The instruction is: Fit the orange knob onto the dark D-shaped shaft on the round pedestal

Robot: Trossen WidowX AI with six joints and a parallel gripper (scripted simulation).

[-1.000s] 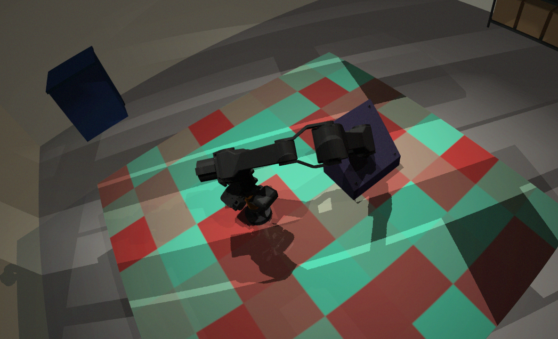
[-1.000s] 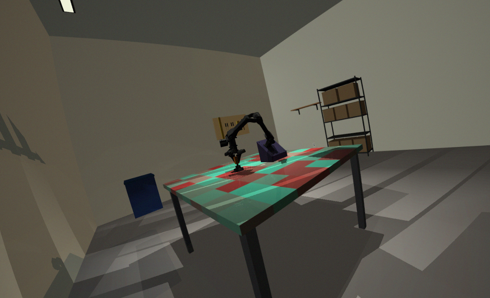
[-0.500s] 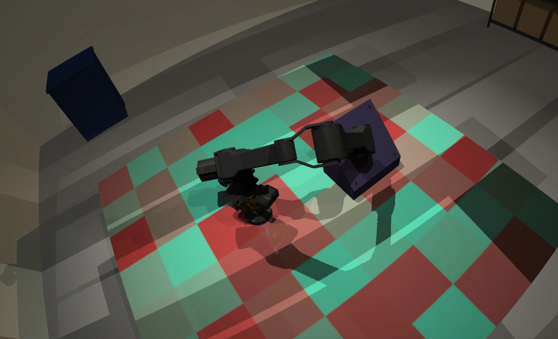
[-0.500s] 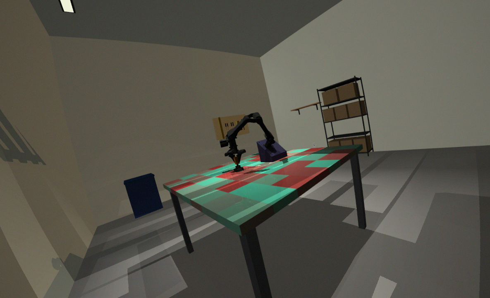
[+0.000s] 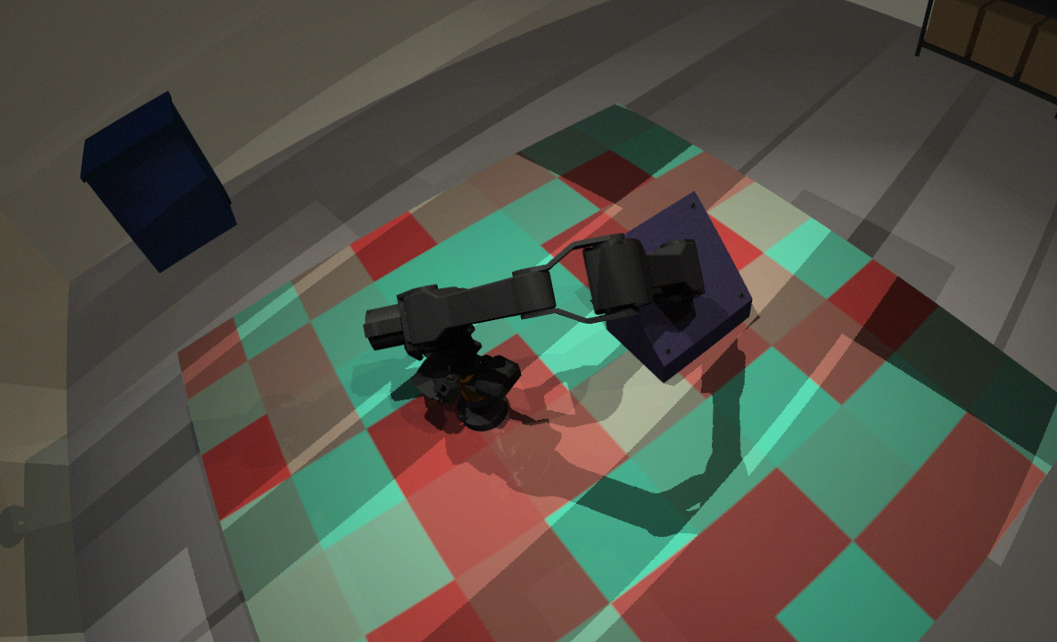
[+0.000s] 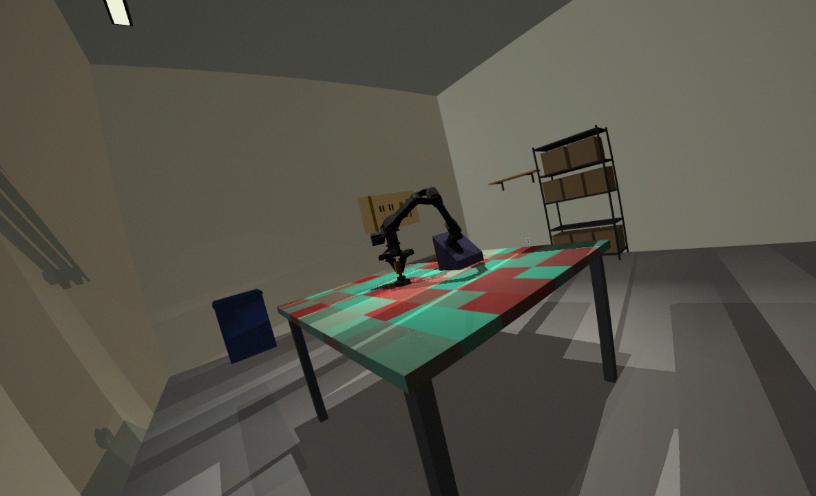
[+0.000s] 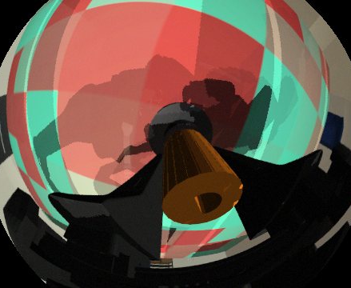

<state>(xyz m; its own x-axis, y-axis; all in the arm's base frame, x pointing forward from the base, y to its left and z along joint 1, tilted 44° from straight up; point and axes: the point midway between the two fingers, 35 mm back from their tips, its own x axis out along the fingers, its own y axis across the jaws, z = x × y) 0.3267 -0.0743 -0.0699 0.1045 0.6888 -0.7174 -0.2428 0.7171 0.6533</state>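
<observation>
My gripper tip is now 20 mm below the orange knob. Also, from my gripper tip: round dark pedestal 40 mm below.
</observation>
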